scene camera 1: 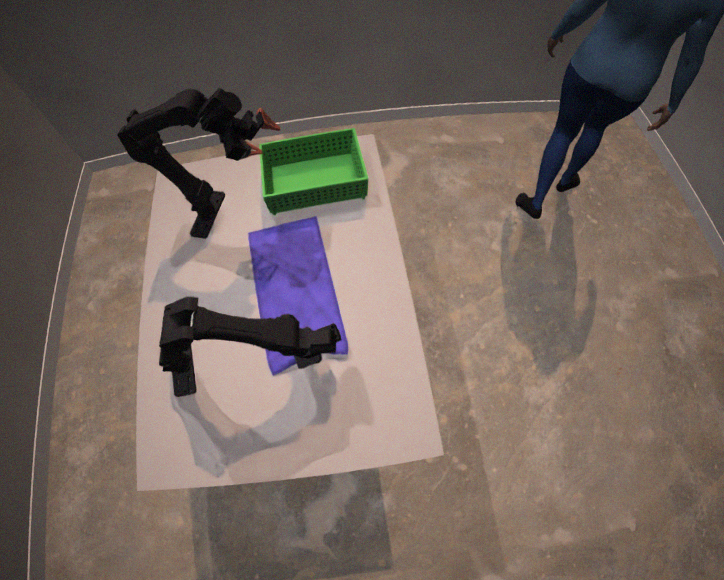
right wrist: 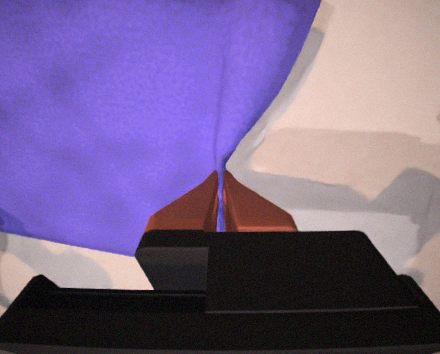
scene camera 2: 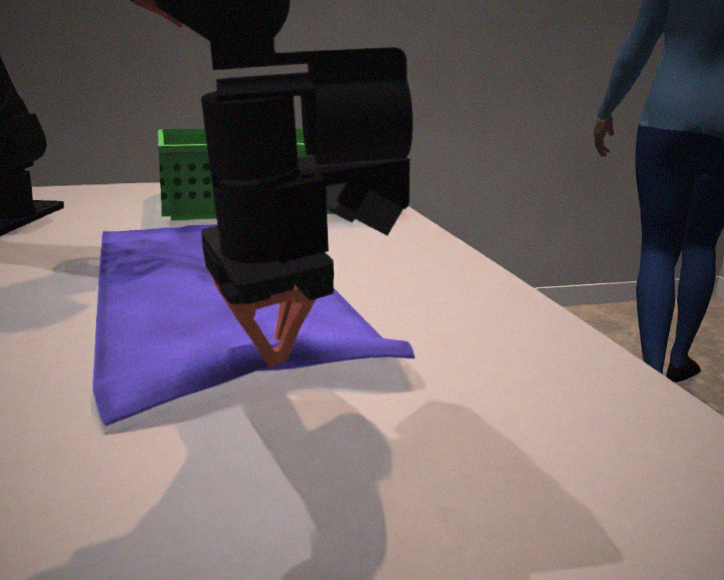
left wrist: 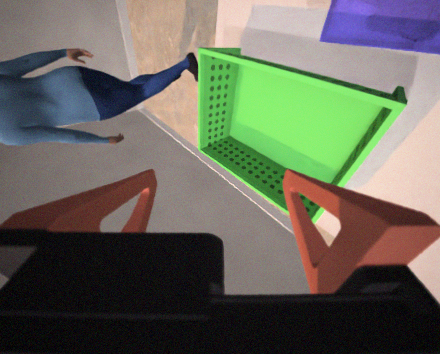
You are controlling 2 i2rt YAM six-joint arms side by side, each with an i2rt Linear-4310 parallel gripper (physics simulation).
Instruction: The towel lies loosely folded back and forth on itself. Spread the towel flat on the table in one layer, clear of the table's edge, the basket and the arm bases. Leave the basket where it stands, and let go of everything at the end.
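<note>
The purple towel (scene camera 1: 293,299) (scene camera 2: 151,314) (left wrist: 385,25) (right wrist: 125,100) lies as a long, mostly smooth sheet with faint wrinkles toward its basket end. Its near edge is lifted slightly above the table, with a shadow beneath. My right gripper (scene camera 2: 274,361) (right wrist: 220,176) is shut on the towel's near edge, part-way along it; a thin strip of cloth shows between the fingers. In scene camera 1 its fingertips are hidden under the wrist. My left gripper (scene camera 1: 270,140) (left wrist: 219,176) is open and empty, raised beside the basket's left end. The green basket (scene camera 1: 314,198) (scene camera 2: 184,181) (left wrist: 300,75) stands beyond the towel's far edge.
The white table (scene camera 1: 386,392) (scene camera 2: 513,362) bears both black arm bases, the left one (scene camera 1: 207,214) and the right one (scene camera 1: 184,377), beside the towel's left side. A narrow gap separates towel and basket. A person (scene camera 1: 622,60) (scene camera 2: 676,120) (left wrist: 55,100) stands beyond the table.
</note>
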